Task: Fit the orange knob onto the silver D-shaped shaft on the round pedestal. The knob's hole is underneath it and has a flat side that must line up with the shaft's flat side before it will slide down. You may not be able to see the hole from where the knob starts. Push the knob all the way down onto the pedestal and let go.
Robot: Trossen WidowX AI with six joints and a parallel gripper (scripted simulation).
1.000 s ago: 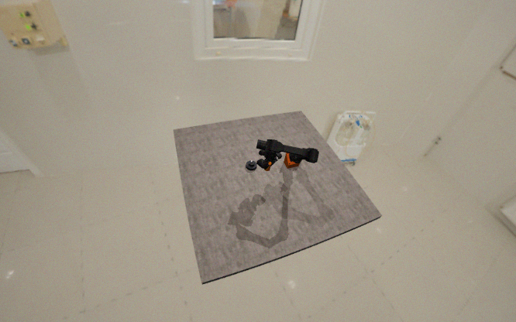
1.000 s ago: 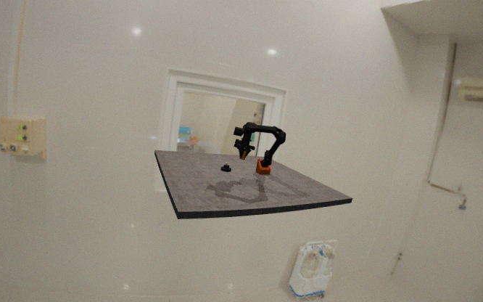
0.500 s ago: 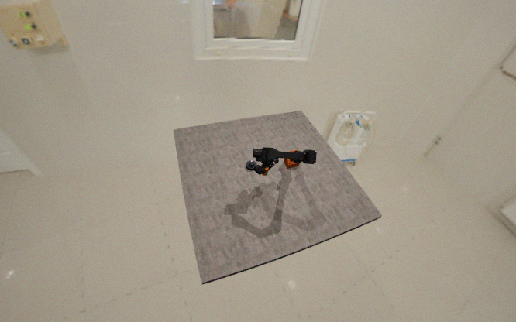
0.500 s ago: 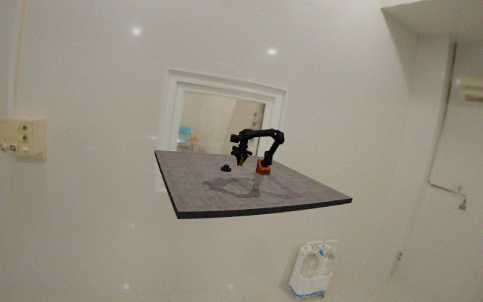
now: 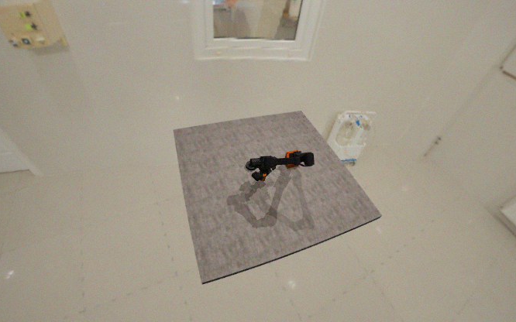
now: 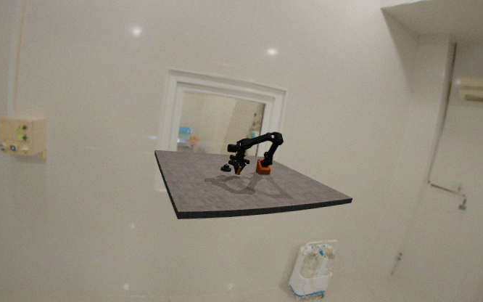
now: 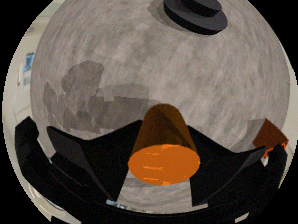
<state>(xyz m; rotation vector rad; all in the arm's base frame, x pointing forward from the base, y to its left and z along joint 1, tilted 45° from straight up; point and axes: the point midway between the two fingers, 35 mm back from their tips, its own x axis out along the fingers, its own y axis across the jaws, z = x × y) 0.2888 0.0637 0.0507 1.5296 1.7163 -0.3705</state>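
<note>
The orange knob lies 30 mm above my gripper tip. The rest, counted from my gripper tip: round pedestal 30 mm ahead, 150 mm to the right.
</note>
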